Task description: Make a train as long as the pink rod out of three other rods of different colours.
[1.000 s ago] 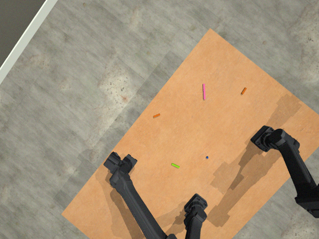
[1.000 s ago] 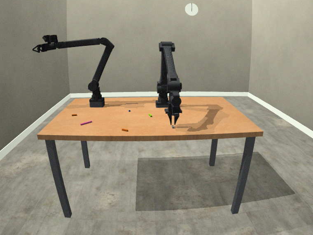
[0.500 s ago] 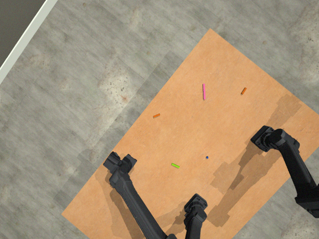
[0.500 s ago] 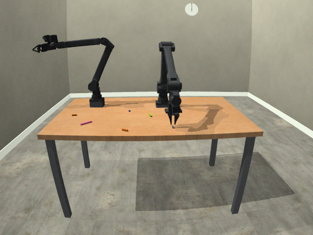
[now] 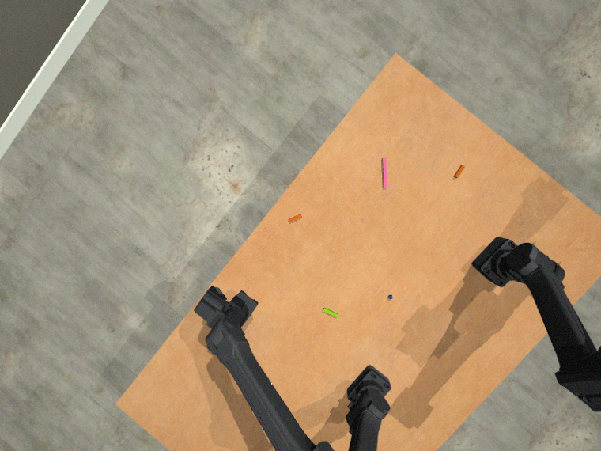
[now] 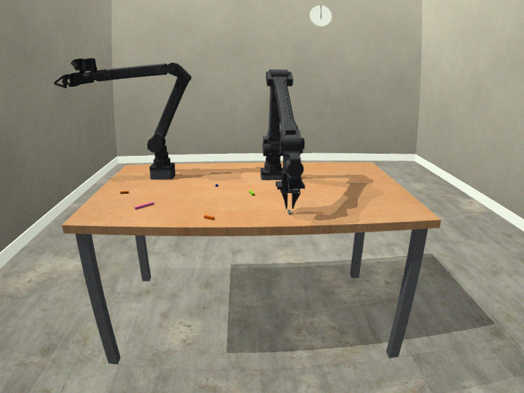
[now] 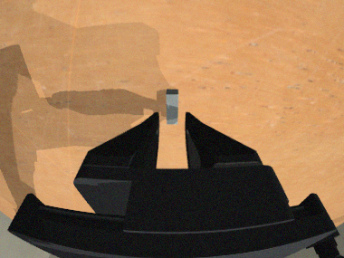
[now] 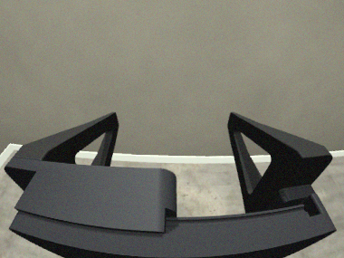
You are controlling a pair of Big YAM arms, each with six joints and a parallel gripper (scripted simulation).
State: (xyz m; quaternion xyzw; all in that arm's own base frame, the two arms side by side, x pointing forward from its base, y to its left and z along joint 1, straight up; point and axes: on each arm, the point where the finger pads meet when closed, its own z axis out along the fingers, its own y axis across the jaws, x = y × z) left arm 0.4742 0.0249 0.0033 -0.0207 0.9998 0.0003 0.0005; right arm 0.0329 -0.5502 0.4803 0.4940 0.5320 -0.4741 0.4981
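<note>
Now: the grey rod 20 mm below my left hand. The rest, counted from my left hand: pink rod (590 mm to the right, 50 mm behind, 20 mm below); lime rod (220 mm behind, 150 mm to the right, 20 mm below); blue rod (320 mm to the right, 320 mm behind, 20 mm below).
</note>
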